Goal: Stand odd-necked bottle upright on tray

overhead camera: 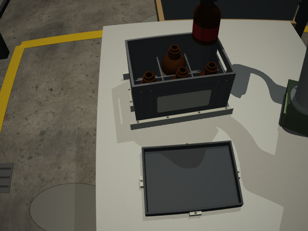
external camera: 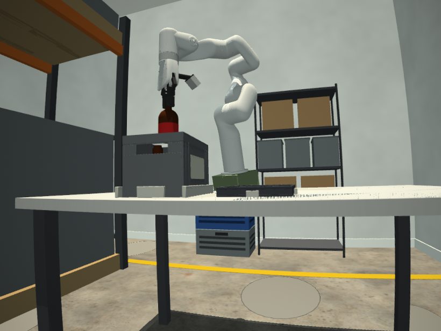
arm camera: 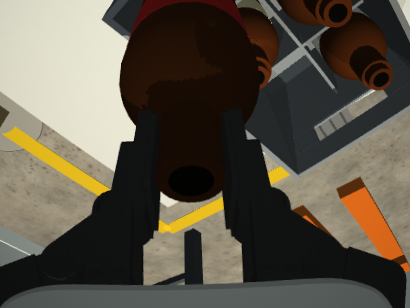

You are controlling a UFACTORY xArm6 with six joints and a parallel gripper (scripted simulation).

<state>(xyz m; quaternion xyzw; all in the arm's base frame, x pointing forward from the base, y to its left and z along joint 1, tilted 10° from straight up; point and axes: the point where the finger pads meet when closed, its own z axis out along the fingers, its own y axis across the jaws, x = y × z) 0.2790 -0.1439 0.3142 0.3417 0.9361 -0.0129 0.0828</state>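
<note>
Right now my hand is 70 mm above the glass bottle. From my hand the other things lie so: dark tray 80 mm ahead, 340 mm to the left, 320 mm below; then dark crate 80 mm ahead, 50 mm to the left, 250 mm below.
</note>
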